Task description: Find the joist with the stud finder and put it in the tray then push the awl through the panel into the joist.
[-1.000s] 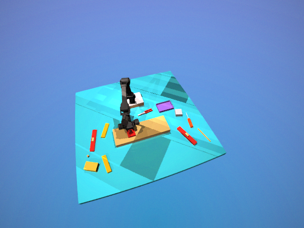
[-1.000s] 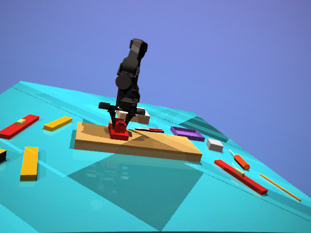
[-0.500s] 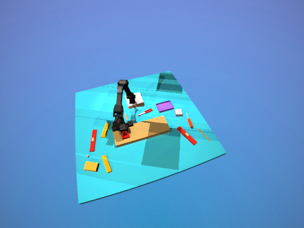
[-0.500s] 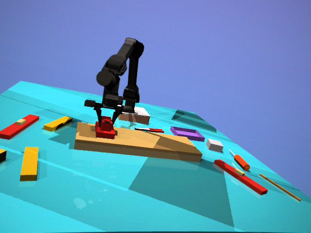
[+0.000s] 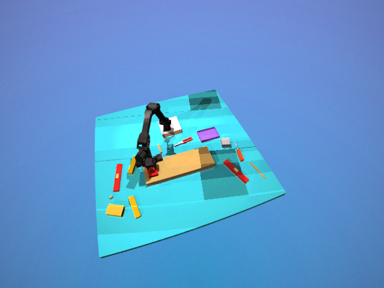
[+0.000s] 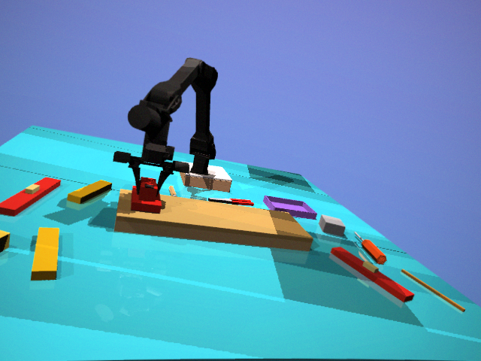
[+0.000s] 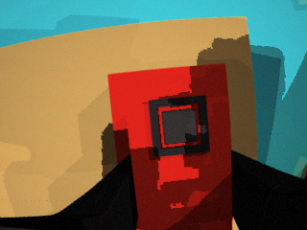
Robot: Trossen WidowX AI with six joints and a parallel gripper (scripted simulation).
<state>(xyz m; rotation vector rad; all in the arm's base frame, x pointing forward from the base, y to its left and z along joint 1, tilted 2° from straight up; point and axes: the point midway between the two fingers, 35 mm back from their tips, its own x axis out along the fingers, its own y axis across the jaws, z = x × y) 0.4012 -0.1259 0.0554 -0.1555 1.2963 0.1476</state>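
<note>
The purple tray lies 320 mm behind my gripper tip, 470 mm to the left of it and 50 mm below it. Round my gripper tip: grey block (210 mm behind, 600 mm to the left, 50 mm below); stud finder (10 mm ahead, 20 mm above); awl (200 mm behind, 60 mm to the left, 60 mm below).
</note>
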